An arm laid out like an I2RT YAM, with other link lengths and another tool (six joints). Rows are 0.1 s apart.
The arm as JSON. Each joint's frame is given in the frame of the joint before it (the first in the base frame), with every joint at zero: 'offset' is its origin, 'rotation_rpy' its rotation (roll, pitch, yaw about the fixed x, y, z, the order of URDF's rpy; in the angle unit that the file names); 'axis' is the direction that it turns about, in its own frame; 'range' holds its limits. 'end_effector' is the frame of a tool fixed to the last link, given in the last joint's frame.
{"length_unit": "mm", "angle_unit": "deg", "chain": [
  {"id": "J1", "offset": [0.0, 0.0, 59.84], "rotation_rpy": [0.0, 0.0, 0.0], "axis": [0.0, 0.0, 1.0], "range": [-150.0, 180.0]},
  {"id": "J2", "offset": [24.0, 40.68, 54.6], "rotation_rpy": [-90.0, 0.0, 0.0], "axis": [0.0, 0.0, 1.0], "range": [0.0, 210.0]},
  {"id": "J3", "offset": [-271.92, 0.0, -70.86], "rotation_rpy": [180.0, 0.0, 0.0], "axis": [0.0, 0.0, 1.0], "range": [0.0, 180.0]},
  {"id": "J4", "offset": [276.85, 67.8, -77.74], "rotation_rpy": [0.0, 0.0, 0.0], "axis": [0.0, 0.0, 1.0], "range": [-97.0, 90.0]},
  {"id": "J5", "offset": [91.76, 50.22, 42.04], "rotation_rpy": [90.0, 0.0, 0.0], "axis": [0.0, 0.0, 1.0], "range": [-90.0, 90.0]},
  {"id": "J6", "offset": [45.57, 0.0, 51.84], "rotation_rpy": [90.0, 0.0, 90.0], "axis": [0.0, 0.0, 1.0], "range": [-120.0, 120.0]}
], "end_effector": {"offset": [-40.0, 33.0, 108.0], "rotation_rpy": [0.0, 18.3, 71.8]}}
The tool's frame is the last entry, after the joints.
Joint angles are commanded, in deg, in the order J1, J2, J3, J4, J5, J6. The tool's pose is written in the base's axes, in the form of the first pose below.
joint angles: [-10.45, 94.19, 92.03, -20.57, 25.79, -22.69]
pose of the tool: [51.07 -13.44 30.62 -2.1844 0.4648 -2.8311]
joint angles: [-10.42, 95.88, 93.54, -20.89, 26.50, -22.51]
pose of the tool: [51.69 -13.70 30.31 -2.1860 0.4573 -2.8438]
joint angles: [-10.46, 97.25, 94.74, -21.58, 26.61, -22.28]
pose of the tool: [52.12 -13.83 29.86 -2.1952 0.4467 -2.8517]
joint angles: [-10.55, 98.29, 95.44, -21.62, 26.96, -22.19]
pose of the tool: [52.49 -14.07 29.51 -2.1969 0.4409 -2.8602]
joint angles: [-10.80, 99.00, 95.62, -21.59, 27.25, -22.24]
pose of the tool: [52.64 -14.42 29.04 -2.1987 0.4314 -2.8695]
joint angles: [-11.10, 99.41, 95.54, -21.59, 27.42, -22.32]
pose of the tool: [52.64 -14.76 28.60 -2.2008 0.4221 -2.8778]
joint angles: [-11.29, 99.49, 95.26, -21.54, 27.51, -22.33]
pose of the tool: [52.57 -14.95 28.32 -2.2026 0.4168 -2.8832]
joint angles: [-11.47, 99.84, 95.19, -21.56, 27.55, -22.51]
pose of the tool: [52.59 -15.16 27.93 -2.2043 0.4074 -2.8864]
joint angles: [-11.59, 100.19, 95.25, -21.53, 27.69, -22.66]
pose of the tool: [52.65 -15.33 27.67 -2.2039 0.4009 -2.8895]
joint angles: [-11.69, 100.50, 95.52, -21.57, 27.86, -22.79]
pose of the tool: [52.71 -15.50 27.61 -2.2020 0.3973 -2.8923]
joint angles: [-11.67, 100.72, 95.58, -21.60, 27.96, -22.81]
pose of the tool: [52.77 -15.52 27.45 -2.2026 0.3937 -2.8936]
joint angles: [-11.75, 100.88, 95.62, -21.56, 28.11, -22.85]
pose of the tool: [52.79 -15.64 27.35 -2.2018 0.3914 -2.8967]
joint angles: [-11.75, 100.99, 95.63, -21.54, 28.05, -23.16]
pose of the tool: [52.81 -15.65 27.26 -2.2000 0.3862 -2.8930]
